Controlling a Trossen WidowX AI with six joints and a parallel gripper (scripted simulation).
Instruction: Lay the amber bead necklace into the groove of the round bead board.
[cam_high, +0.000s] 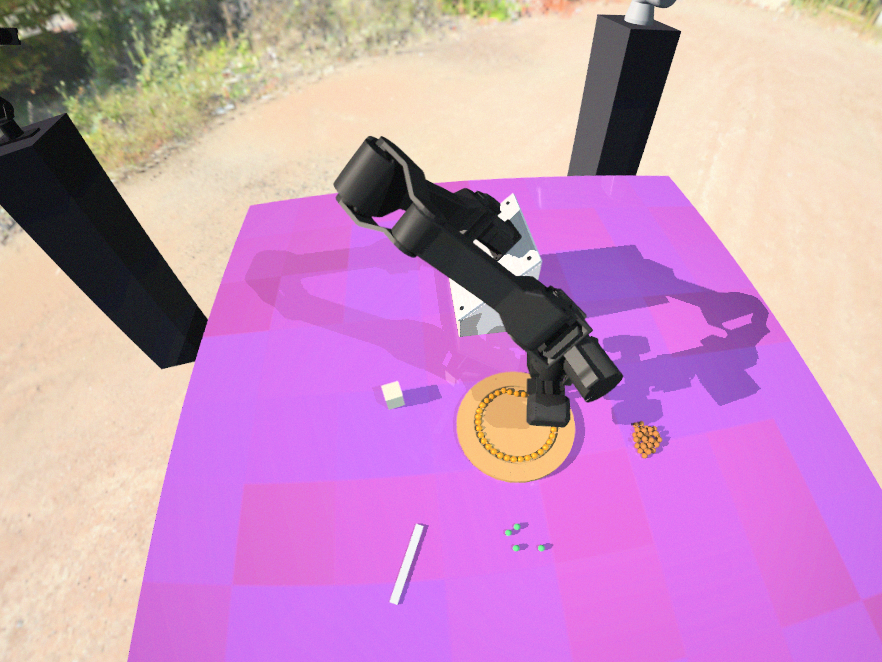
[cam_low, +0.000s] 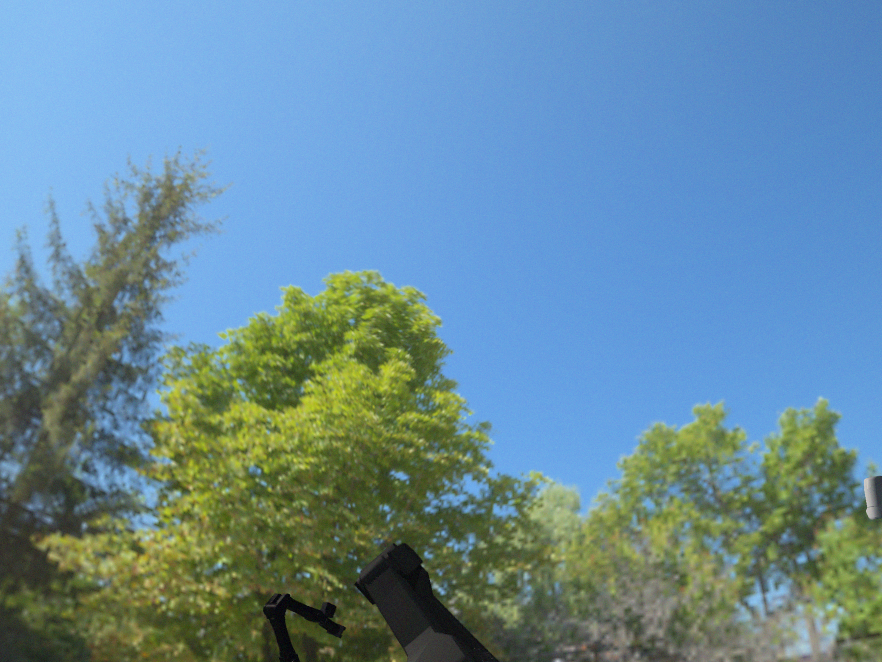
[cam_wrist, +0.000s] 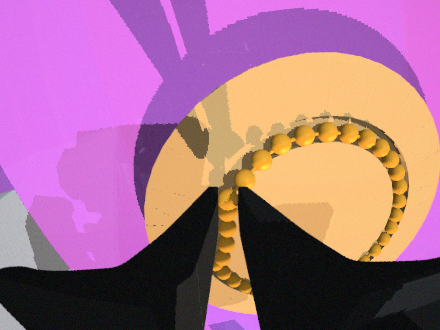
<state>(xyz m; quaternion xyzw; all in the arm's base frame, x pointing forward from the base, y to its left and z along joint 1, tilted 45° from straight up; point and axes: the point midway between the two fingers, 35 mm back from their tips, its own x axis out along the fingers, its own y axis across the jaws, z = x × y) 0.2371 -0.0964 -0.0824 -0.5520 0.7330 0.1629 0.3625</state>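
Now: gripper tip 5 cm to the left of the round tan bead board, 4 cm short of it and 1 cm above it. From my gripper tip the other things lie so: small cream cube 24 cm to the right, 6 cm behind; white bar 28 cm to the right, 21 cm ahead, 2 cm below.
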